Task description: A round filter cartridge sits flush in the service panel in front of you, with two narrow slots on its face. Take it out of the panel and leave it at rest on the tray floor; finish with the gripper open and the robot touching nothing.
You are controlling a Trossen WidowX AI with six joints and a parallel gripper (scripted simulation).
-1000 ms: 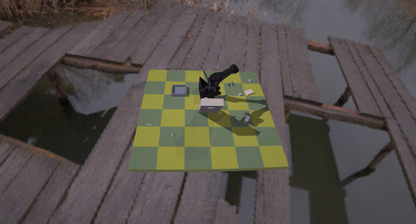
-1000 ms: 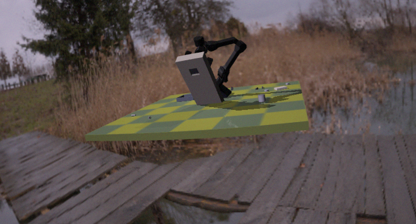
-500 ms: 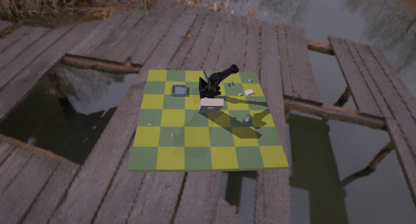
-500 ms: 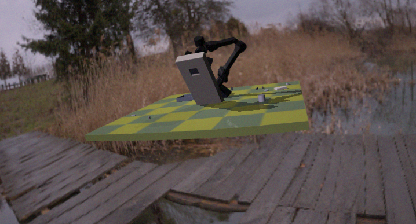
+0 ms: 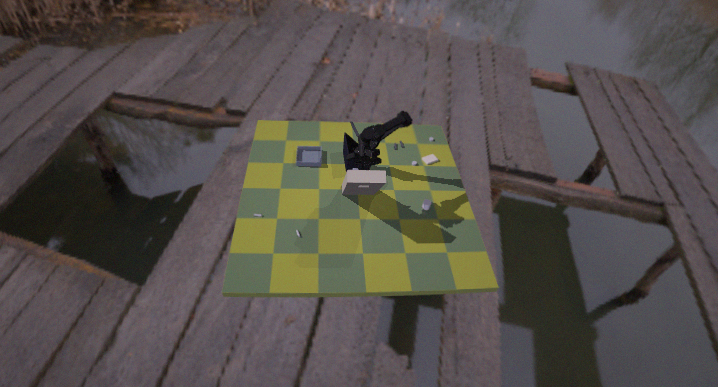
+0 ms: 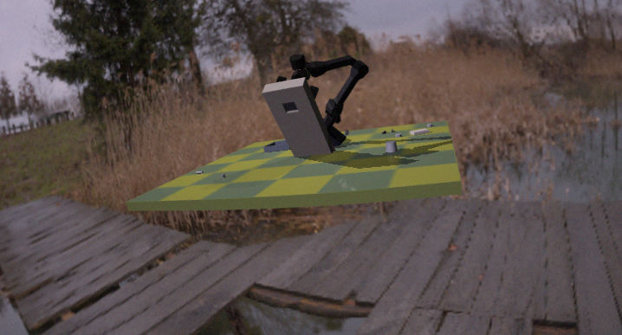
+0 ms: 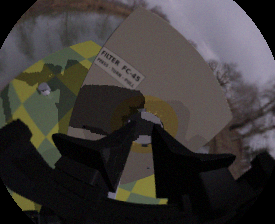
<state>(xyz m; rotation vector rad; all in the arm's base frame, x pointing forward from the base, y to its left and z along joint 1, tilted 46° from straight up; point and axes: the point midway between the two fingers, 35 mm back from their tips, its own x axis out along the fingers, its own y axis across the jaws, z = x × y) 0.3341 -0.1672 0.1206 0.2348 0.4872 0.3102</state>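
Right now the filter cartridge is 1 cm below my gripper tip and 1 cm ahead of it. The rest, counted from my gripper tip: grey tray: 46 cm behind, 26 cm below, 24 cm to the right; then flat white block: 52 cm to the left, 39 cm behind, 26 cm below.
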